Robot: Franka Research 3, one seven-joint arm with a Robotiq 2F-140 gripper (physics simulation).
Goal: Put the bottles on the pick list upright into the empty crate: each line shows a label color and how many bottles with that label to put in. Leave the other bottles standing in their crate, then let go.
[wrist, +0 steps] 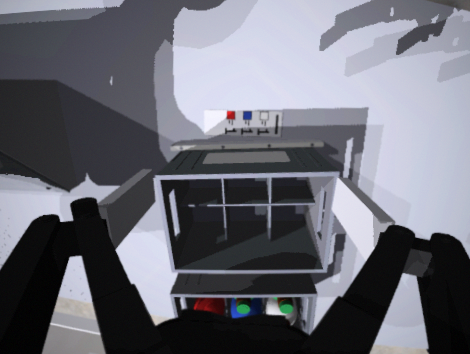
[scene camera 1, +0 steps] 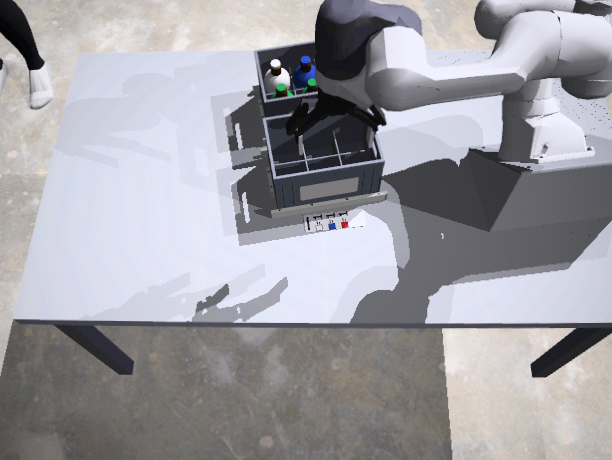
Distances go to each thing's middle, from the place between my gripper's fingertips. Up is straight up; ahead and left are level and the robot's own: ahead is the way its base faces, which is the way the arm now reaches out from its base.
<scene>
I see the pale rail point(scene camera 1: 371, 197) 330 mm below my hand, 40 mm to the right of it and 10 mm ahead of it.
</scene>
